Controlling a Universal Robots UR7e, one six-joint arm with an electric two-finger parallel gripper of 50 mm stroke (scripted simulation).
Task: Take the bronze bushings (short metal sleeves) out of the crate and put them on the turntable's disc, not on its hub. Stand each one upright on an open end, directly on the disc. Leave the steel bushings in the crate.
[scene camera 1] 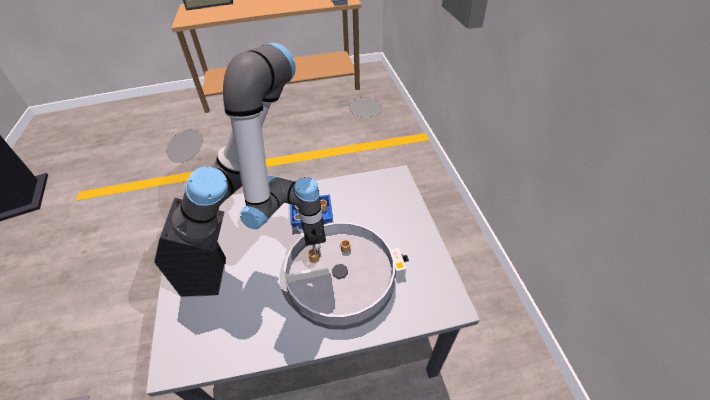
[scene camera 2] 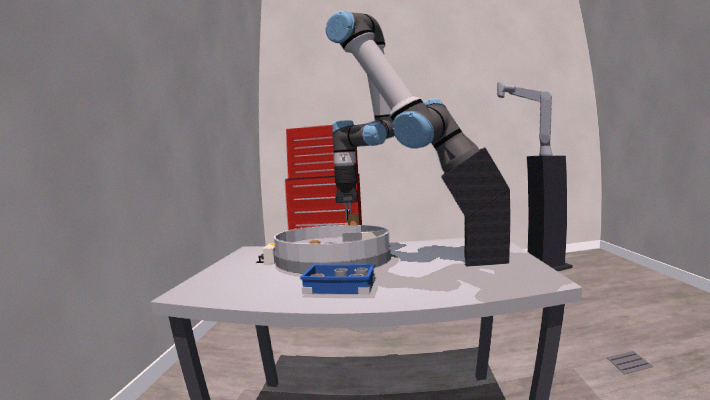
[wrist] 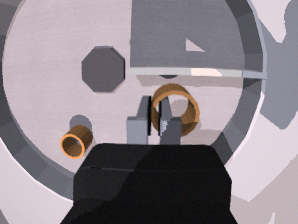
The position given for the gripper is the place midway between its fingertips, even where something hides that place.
In view: the gripper [scene camera 2: 349,219], a bronze bushing [wrist: 190,118], a bronze bushing [wrist: 70,148], a blue crate [scene camera 2: 329,283] and a turntable disc [scene camera 1: 357,279].
The gripper also shows in the wrist view [wrist: 155,108]. The turntable disc also shows in the wrist view [wrist: 70,70].
